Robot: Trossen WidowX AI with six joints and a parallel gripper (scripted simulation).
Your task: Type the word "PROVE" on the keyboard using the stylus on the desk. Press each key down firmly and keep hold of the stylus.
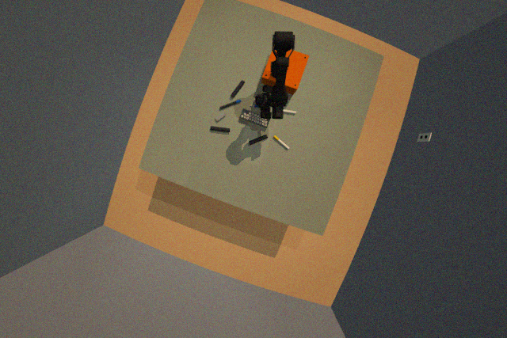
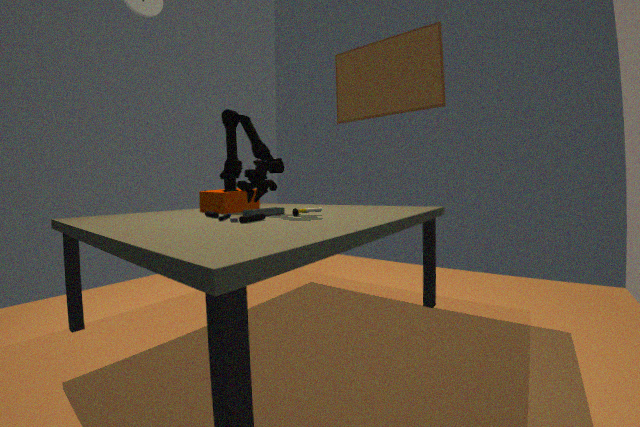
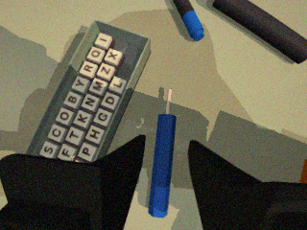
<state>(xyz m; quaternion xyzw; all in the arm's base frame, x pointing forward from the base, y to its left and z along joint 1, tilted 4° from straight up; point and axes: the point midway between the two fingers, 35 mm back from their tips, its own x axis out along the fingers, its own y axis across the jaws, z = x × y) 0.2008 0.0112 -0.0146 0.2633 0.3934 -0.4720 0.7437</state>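
The blue stylus lies 1 cm to the right of my gripper tip and 5 cm below it. From my gripper tip the other things lie so: grey stylus tip 2 cm ahead, 4 cm to the right, 5 cm below; grey block 18 cm ahead, 18 cm to the right, 5 cm below; blue-capped black pen 6 cm ahead, 15 cm to the right, 5 cm below.
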